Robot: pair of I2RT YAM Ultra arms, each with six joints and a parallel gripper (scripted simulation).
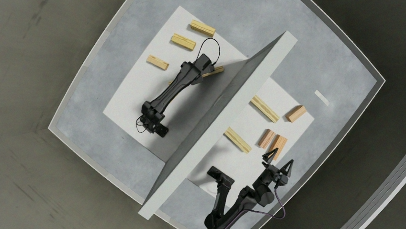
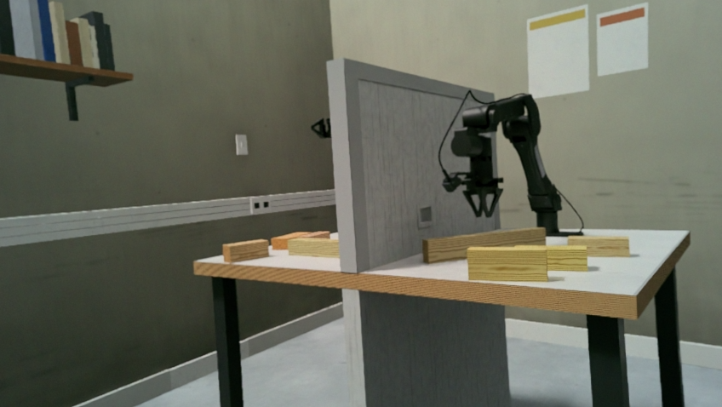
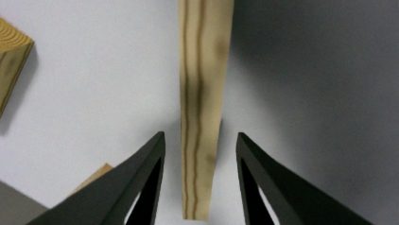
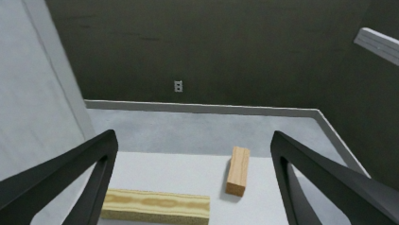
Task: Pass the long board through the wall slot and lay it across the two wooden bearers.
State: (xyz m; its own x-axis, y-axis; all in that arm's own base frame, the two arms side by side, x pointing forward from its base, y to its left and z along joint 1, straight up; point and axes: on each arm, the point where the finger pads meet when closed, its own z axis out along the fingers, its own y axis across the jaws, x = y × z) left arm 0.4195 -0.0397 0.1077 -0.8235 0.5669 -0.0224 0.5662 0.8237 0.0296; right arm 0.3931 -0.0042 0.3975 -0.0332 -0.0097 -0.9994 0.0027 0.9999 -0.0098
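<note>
My left gripper is now 8 cm above the long board. Also, from my left hand: offcut (66 cm to the right, 24 cm ahead, 8 cm below); wooden bearer (45 cm to the right, 12 cm ahead, 8 cm below).
</note>
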